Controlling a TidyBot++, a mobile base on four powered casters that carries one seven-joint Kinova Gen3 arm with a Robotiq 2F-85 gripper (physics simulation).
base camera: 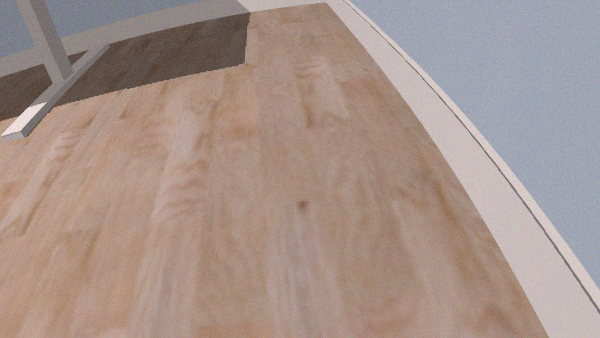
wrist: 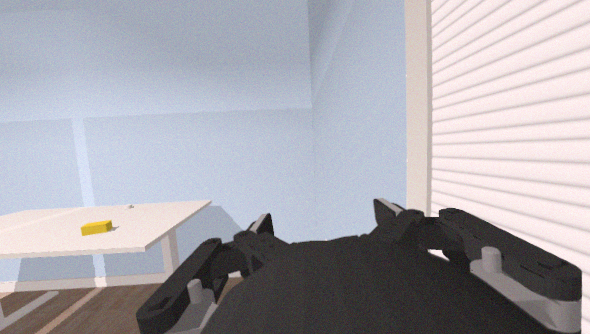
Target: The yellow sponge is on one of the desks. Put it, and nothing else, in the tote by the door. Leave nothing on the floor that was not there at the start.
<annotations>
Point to a window with white blinds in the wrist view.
490, 98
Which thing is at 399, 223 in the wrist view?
My gripper.
</annotations>
